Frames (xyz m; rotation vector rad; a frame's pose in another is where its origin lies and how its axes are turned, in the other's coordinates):
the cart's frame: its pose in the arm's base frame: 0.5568 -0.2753 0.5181 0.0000 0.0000 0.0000
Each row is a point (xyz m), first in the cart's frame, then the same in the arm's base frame.
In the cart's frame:
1: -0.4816 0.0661 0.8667
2: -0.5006 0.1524 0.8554
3: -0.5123 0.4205 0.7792
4: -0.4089 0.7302 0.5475
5: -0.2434 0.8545 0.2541
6: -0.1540 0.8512 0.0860
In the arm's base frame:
1: 0.0752 -0.2092 1.3848
2: 0.0562 -0.1229 1.3735
3: 0.0445 0.1452 1.2973
4: 0.1479 0.4549 1.0656
5: 0.3134 0.5792 0.7722
6: 0.4028 0.5759 0.6041

